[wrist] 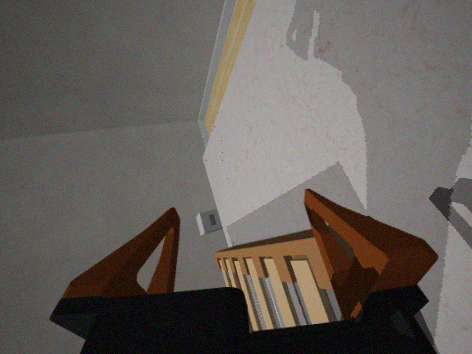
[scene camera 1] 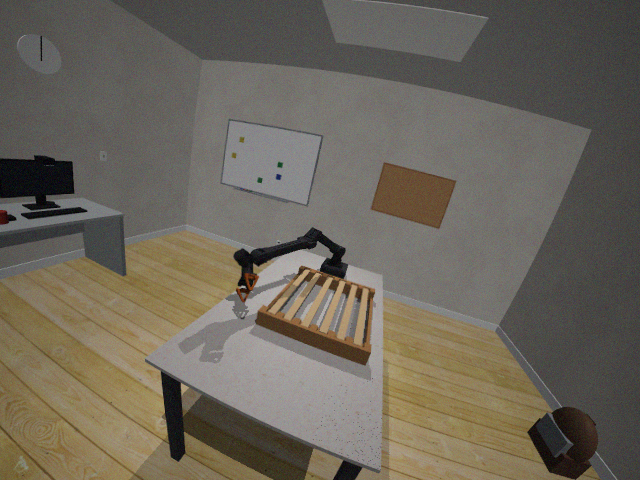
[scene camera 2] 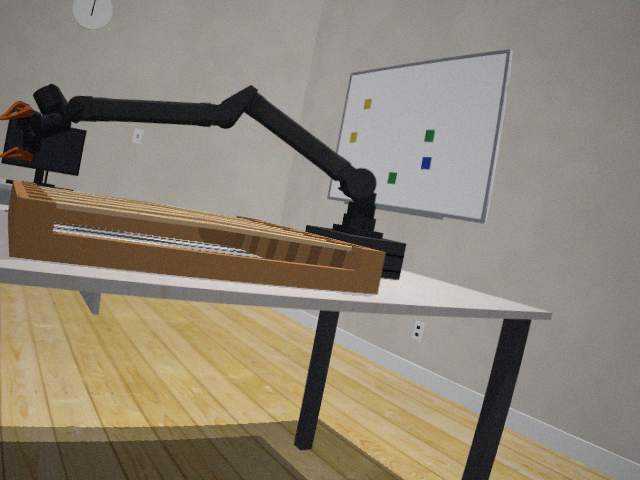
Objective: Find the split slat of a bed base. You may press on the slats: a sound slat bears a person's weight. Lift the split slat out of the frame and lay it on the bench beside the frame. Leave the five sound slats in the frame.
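Observation:
The brown wooden bed frame [scene camera 1: 310,333] [scene camera 2: 206,266] [wrist: 287,245] rests on the pale bench [scene camera 1: 258,377] [scene camera 2: 465,298] [wrist: 270,110]. Several pale slats lie side by side across it, among them an outer slat [scene camera 1: 291,291] [wrist: 310,292] on the gripper's side. No split can be made out on any slat at this size. My gripper [scene camera 1: 247,291] [scene camera 2: 6,136] [wrist: 239,204] has orange fingers. It is open and empty, held in the air to the left of the frame in the first scene view, apart from the slats. The wrist view shows the slats partly hidden behind the gripper body.
The arm's base [scene camera 1: 334,267] [scene camera 2: 361,232] stands at the far end of the frame. The arm's shadow falls on the bench to the left of the frame. A desk [scene camera 1: 105,248] with a monitor [scene camera 1: 38,178] stands off to the left, away from the bench.

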